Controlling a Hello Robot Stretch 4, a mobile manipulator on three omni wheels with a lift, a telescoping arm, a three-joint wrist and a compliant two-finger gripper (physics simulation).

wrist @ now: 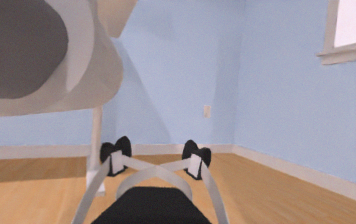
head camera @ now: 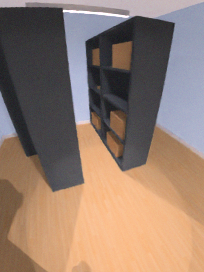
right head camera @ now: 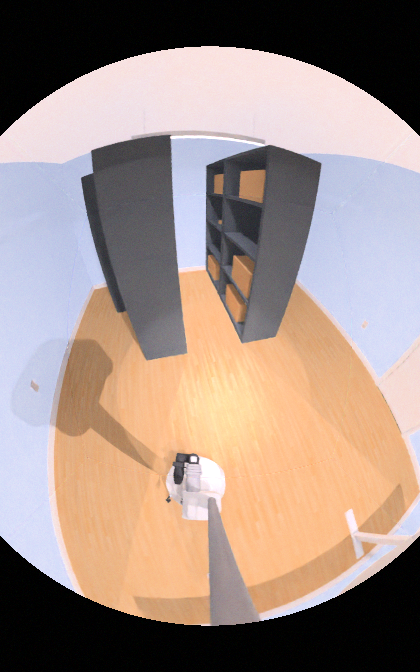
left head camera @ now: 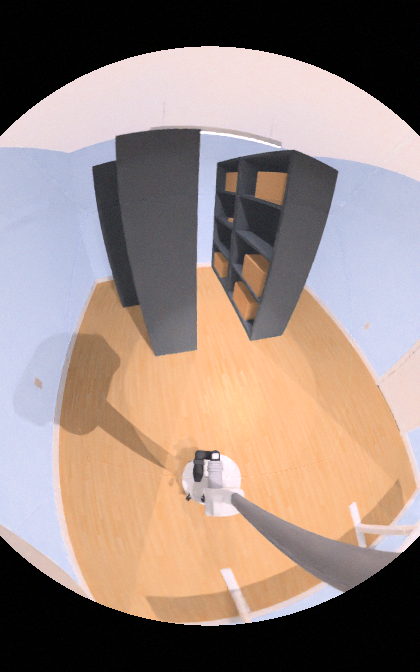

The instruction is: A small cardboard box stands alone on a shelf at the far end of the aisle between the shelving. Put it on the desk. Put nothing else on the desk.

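Frame: origin at the robot's base, x back, y right, z up, level; millimetres.
Where they show: gripper, between the fingertips: (wrist: pixel 157 150).
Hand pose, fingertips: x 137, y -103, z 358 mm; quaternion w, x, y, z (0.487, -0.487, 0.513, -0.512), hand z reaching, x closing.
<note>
After its pixels a point has its place.
A small cardboard-coloured box (head camera: pixel 98 87) @(y 203, x -2765, z 994 mm) (left head camera: pixel 230 220) (right head camera: pixel 220 222) shows as a tiny patch in a far-column compartment of the right-hand shelving, second level from the top; much of it is hidden by the upright. My gripper (wrist: pixel 157 150) @(y -103, x 137, z 358 mm) is open and empty in the wrist view, its fingertips well apart above the floor. It is far from the box. The desk shows in part: its white legs and feet (left head camera: pixel 234 592) (right head camera: pixel 354 535) (wrist: pixel 96 140) @(y 196, x 1181, z 175 mm) stand at the lower edge of the side head views and left in the wrist view.
The right shelving (head camera: pixel 150 95) @(y 711, x -1479, z 1150 mm) (left head camera: pixel 305 240) (right head camera: pixel 285 240) holds several larger boxes. The left shelving (head camera: pixel 42 95) @(y -397, x -1200, z 1268 mm) (left head camera: pixel 162 240) (right head camera: pixel 137 240) shows its dark end panel. A narrow aisle lies between them. My base (left head camera: pixel 230 475) (right head camera: pixel 212 475) stands on the floor before both.
</note>
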